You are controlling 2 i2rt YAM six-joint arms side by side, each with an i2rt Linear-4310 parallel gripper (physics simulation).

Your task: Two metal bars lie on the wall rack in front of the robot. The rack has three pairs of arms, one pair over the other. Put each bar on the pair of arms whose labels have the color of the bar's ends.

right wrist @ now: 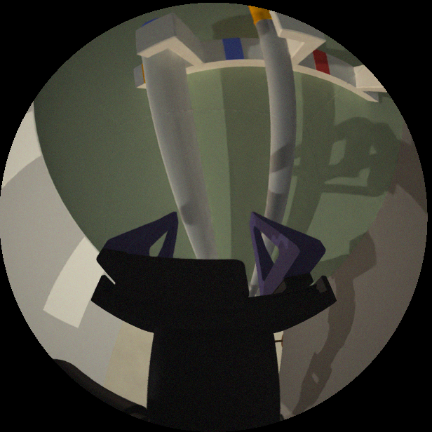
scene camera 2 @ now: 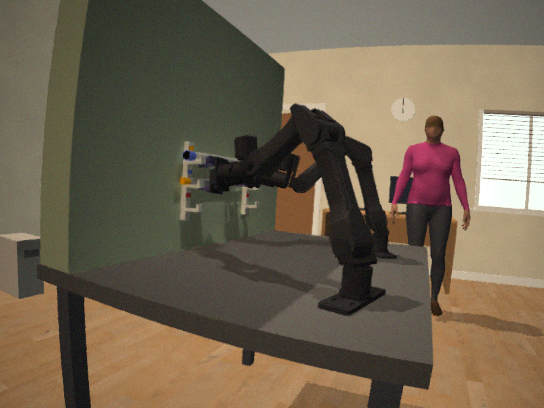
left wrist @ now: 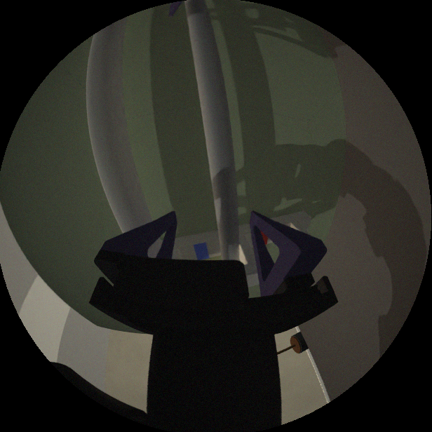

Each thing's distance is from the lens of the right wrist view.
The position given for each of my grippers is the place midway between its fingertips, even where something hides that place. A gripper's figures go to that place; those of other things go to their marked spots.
my right gripper (right wrist: 213, 217): 13 cm
blue-ended bar (right wrist: 165, 77): 10 cm
